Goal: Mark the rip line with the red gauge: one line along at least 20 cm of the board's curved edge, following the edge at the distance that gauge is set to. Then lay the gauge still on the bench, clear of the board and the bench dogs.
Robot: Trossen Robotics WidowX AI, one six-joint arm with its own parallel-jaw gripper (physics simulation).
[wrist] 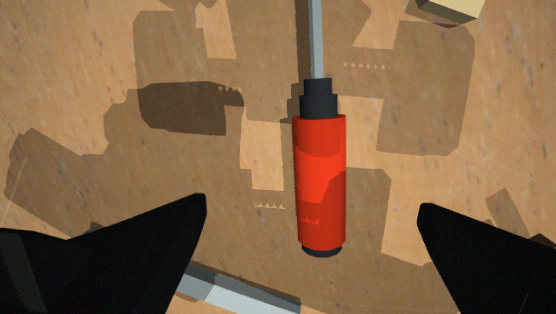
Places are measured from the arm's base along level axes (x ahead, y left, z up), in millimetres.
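Pixels of known places: gripper, between the fingertips: [312,209].
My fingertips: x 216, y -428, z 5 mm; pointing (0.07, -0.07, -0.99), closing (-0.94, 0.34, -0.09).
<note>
Behind a point stands the place of what it marks.
A tool with a red cylindrical handle [320,180] @(x 211, y -430, z -20 mm), a stepped black collar and a thin grey shaft lies on the wooden bench [65,60] @(x 346, y -542, z -48 mm) near the middle of the wrist view. Its shaft points to the top and runs out of the frame. Whether it is the red gauge, I cannot tell for sure. My gripper [312,209] @(x 216, y -428, z 5 mm) is wide open and empty. Its fingertips appear on either side of the lower part of the red handle, apart from it. The board's curved edge does not show in this view.
A grey metal bar [252,300] @(x 279, y -354, z -37 mm) lies slanted at the bottom, partly hidden behind the left finger. The end of a pale yellow block [457,7] @(x 128, y -489, z -33 mm) shows at the top right. Shadows of the arm and gripper fall across the bench.
</note>
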